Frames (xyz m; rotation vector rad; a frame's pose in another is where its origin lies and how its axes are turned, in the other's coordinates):
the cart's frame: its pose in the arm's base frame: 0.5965 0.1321 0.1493 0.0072 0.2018 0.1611
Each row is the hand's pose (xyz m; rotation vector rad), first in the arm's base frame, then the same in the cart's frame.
Working: the arm's base frame: its pose in the cart's frame: -0.5682 -0.0393 -0.2669 -0.0072 -0.2018 -0.1611

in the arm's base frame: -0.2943 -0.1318 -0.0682 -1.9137 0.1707 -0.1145
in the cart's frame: -0.8602 -0.1243 -0.3938 -1.8807 0.1880 -0.4152
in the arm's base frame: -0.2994 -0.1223 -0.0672 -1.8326 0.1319 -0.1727
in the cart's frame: -0.8638 -0.1141 -0.3937 -1.8004 0.1372 -0.4699
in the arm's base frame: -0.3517 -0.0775 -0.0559 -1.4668 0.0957 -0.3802
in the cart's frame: -0.9095 -0.0613 -0.3927 -1.4242 0.0507 -0.6580
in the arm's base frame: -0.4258 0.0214 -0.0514 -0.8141 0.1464 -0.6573
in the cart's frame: -0.9662 0.0482 -0.4022 -0.7430 0.0263 -0.8882
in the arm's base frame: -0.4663 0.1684 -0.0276 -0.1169 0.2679 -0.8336
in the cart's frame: -0.9866 0.2003 -0.3857 -0.0174 0.0849 -0.9989
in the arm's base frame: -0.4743 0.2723 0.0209 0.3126 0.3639 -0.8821
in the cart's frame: -0.9873 0.3052 -0.3388 0.4249 0.1498 -0.9997
